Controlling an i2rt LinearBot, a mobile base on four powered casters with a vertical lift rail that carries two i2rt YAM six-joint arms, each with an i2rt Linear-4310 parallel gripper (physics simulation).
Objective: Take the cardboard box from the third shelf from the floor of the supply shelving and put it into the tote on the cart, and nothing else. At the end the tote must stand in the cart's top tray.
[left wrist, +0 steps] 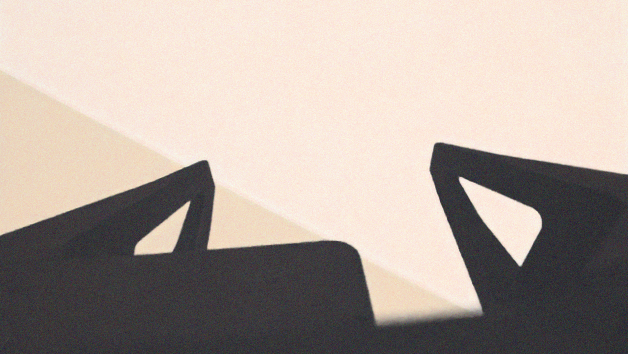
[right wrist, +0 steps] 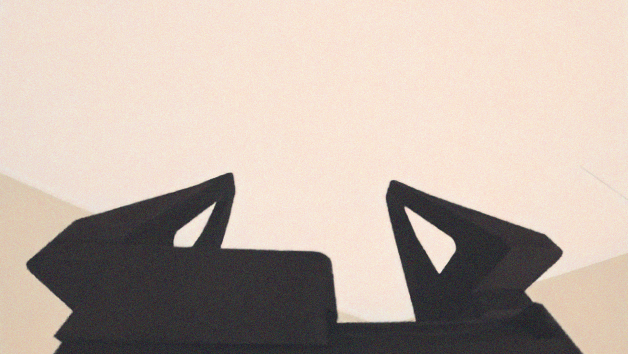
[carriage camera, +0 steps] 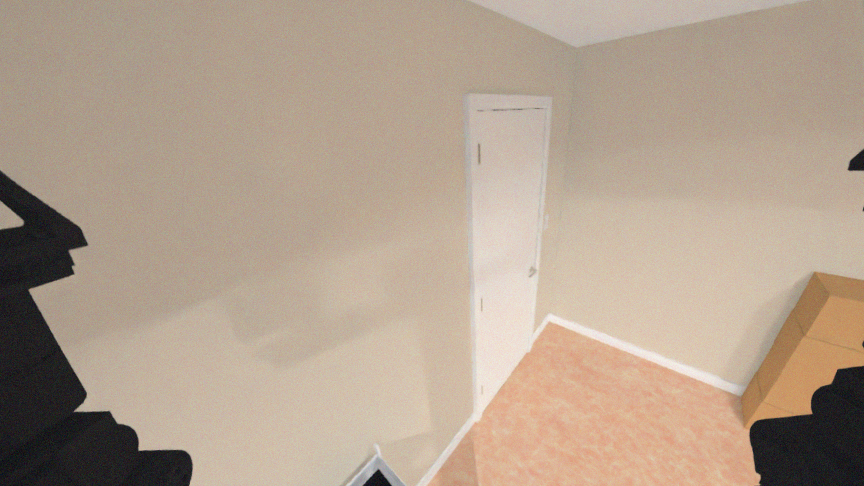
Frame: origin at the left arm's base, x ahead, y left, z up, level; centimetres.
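Seen in the pictures: left gripper, fingertip midpoint: (left wrist: 322, 164); right gripper, fingertip midpoint: (right wrist: 312, 185).
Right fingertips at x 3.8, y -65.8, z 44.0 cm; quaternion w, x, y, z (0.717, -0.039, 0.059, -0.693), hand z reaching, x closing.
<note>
A point is followed by its place in that frame.
A corner of the white cart (carriage camera: 378, 460) {z -90.5, x 55.2, y 3.1 cm} shows at the bottom edge of the carriage view, a little left of the middle. A small dark part of the black tote (carriage camera: 378, 479) {z -88.4, x 47.0, y 1.3 cm} shows inside that corner; the rest of both is cut off. The supply shelving and the cardboard box do not show in these views. My left gripper (left wrist: 322, 164) {z 44.0, x 3.6, y 0.0 cm} is open and empty, pointing up toward the pale ceiling and wall. My right gripper (right wrist: 312, 185) {z 44.0, x 3.8, y -65.8 cm} is open and empty against the pale ceiling. In the carriage view, parts of my black arms show at both side edges.
A beige wall (carriage camera: 241, 151) {z 39.8, x 51.7, y 11.4 cm} fills the left of the carriage view, with a white closed door (carriage camera: 507, 211) {z -8.7, x 139.2, y -71.7 cm} near the room corner. An orange-brown cabinet (carriage camera: 830, 338) {z -75.1, x 87.9, y -232.5 cm} stands at the right edge, partly behind my right arm. A reddish floor (carriage camera: 604, 411) {z -158.9, x 113.2, y -141.2 cm} lies between door and cabinet.
</note>
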